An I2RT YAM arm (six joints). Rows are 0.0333 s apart.
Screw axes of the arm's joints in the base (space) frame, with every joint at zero. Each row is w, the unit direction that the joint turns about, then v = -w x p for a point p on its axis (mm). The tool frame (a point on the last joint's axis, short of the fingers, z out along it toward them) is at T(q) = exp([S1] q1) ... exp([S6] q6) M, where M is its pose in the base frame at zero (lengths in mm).
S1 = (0, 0, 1, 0.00, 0.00, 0.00)
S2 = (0, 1, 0, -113.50, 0.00, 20.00)
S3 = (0, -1, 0, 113.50, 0.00, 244.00)
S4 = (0, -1, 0, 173.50, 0.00, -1.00)
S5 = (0, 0, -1, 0.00, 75.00, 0.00)
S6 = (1, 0, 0, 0.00, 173.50, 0.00)
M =
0 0 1 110.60
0 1 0 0.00
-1 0 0 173.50
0 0 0 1
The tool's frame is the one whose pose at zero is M.
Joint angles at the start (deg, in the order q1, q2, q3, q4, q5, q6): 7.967, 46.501, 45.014, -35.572, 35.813, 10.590
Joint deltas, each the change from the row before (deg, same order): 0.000, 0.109, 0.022, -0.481, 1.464, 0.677; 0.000, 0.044, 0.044, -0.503, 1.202, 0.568; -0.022, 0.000, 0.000, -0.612, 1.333, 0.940; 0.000, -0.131, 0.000, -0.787, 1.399, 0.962; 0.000, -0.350, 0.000, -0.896, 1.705, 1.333; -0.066, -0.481, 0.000, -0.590, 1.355, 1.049
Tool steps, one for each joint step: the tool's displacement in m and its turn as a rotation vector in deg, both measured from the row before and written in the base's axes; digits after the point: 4 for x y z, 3 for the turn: -0.0005, -0.0008, -0.0005, -0.474, 0.100, -1.494; -0.0007, -0.0007, -0.0003, -0.402, 0.100, -1.224; -0.0010, -0.0009, -0.0005, -0.258, -0.017, -1.519; -0.0016, -0.0009, -0.0004, -0.315, -0.013, -1.547; -0.0025, -0.0011, 0.0001, -0.276, -0.389, -1.944; -0.0025, -0.0012, 0.0008, -0.202, -0.648, -1.592
